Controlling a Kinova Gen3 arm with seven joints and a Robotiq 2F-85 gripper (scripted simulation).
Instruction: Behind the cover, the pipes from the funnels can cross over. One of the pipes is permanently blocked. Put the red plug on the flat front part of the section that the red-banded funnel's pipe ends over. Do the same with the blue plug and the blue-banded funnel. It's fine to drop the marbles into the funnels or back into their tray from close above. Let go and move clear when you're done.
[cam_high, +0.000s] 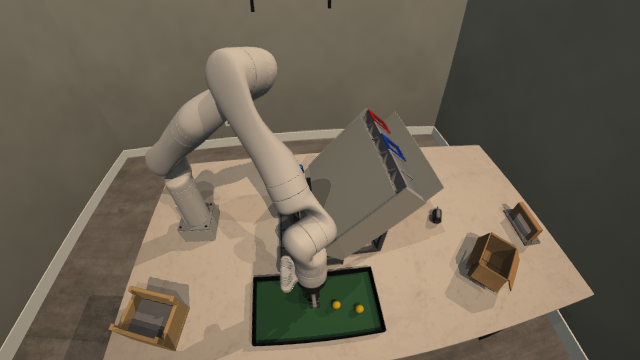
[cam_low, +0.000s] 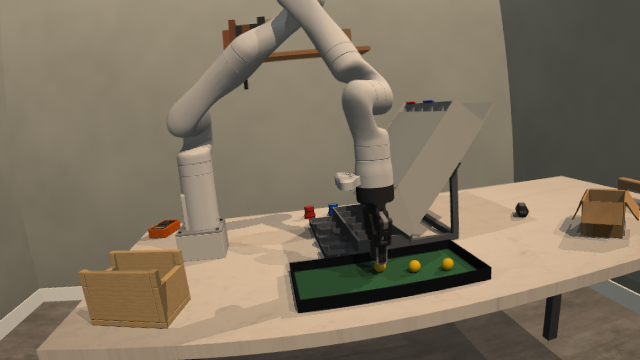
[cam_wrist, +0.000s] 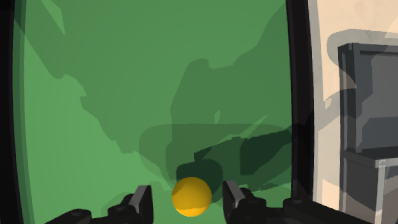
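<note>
The green marble tray lies 4 cm below my hand, 3 cm to the right of it and 1 cm ahead of it. The rest, counted from my hand: black object: 53 cm ahead, 24 cm to the left, 3 cm below; then wooden crate: 49 cm behind, 5 cm to the right; then grey slanted cover: 30 cm to the left, 16 cm above, 14 cm ahead.
</note>
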